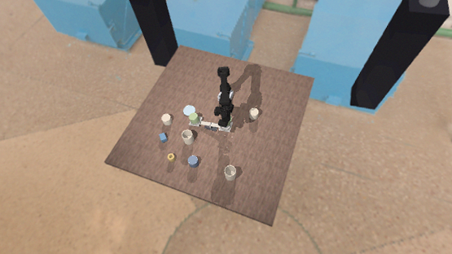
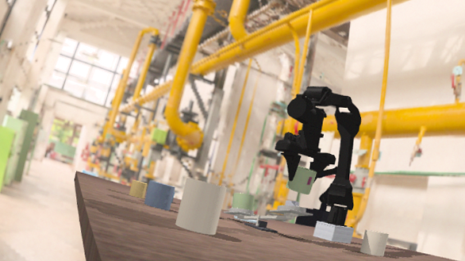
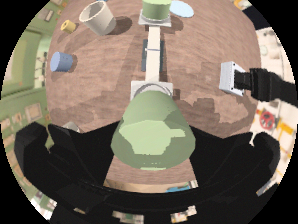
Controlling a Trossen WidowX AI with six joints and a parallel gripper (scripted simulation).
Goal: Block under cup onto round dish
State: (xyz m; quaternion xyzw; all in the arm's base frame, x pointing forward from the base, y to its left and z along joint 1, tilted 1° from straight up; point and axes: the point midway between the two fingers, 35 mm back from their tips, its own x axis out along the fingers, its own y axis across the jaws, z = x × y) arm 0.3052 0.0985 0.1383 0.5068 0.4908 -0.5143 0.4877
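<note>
The pale grey block lies 7 cm below my gripper tip and 1 cm to the right of it. From my gripper tip the other things lie so: balance 14 cm to the right, 12 cm below, 1 cm behind; then blue cylinder 31 cm ahead, 17 cm to the right, 12 cm below; then round light blue dish 36 cm to the right, 15 cm below, 11 cm behind.
</note>
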